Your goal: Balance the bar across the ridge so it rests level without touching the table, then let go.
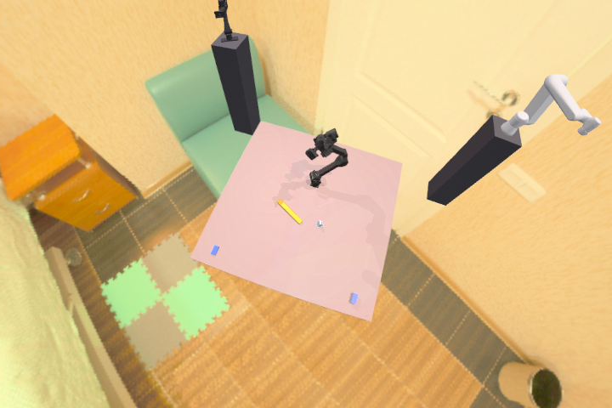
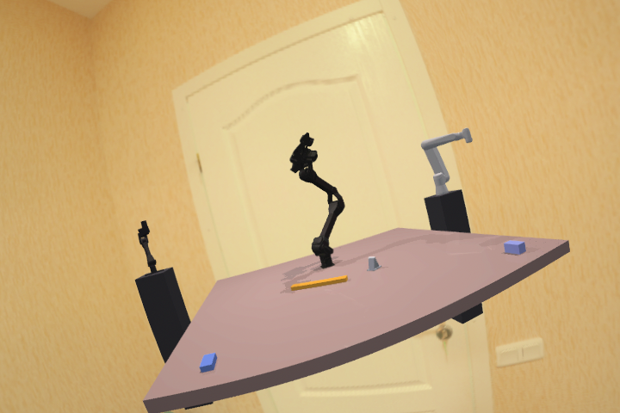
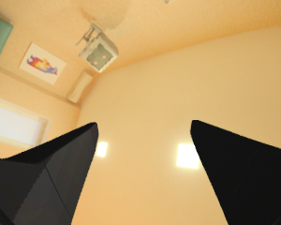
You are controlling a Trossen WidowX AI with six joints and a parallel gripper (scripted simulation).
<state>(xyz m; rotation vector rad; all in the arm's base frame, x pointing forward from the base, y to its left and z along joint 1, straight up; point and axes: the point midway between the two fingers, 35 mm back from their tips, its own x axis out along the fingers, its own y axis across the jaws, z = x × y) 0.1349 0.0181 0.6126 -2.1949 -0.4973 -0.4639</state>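
The yellow bar is 13 cm ahead of my gripper tip, 13 cm to the right of it and 62 cm below it.
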